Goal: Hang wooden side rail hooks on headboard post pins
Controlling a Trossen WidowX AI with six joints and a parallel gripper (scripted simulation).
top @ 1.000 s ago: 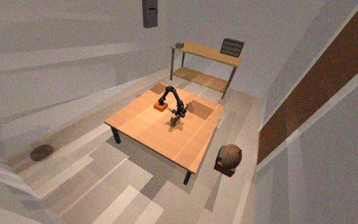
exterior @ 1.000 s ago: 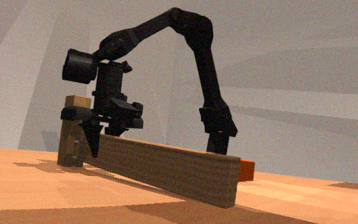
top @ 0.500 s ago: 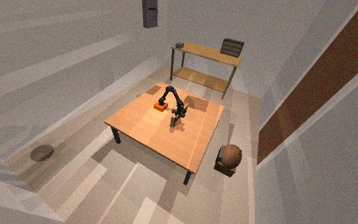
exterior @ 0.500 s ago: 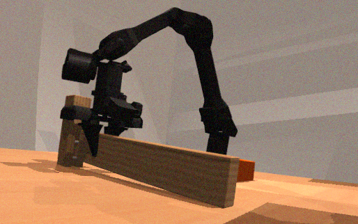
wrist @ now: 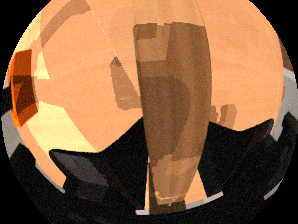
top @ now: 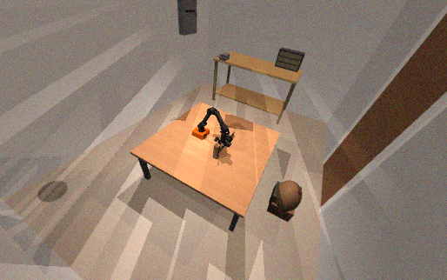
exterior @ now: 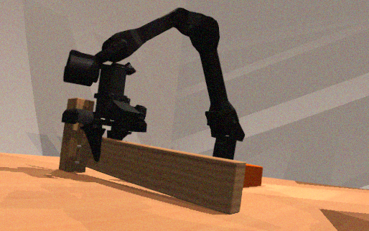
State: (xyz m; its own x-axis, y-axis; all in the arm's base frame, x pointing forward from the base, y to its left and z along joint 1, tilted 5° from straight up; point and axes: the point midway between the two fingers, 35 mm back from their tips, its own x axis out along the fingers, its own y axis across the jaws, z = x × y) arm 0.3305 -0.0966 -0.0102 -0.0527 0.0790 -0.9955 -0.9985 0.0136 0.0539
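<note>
The headboard post lies 13 cm to the right of my gripper tip and 4 cm above it.
</note>
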